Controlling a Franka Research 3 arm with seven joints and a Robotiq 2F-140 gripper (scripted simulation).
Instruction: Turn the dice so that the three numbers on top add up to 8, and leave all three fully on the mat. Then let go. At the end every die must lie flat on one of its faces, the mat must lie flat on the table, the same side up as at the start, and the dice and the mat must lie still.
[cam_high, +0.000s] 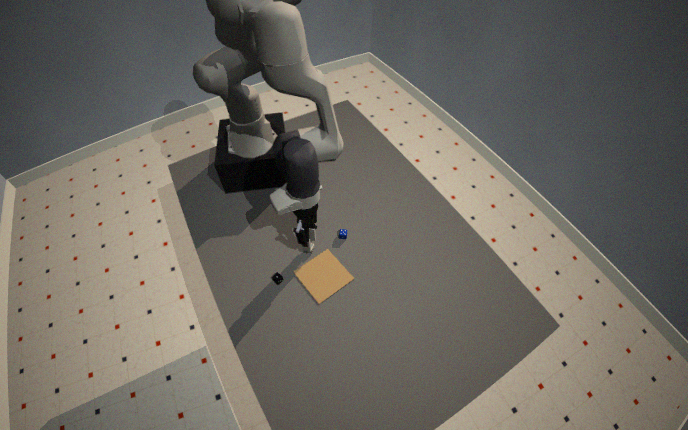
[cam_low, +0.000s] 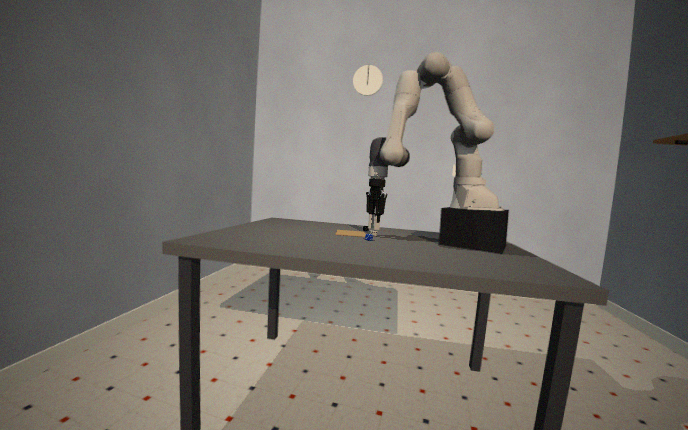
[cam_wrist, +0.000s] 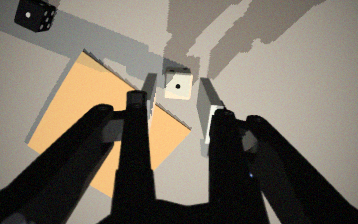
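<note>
Now: hand 50 mm above the white die. Round my hand: blue die (120 mm to the left, 50 mm below); then black die (140 mm to the right, 60 mm ahead, 50 mm below); then tan mat (110 mm ahead, 60 mm below).
</note>
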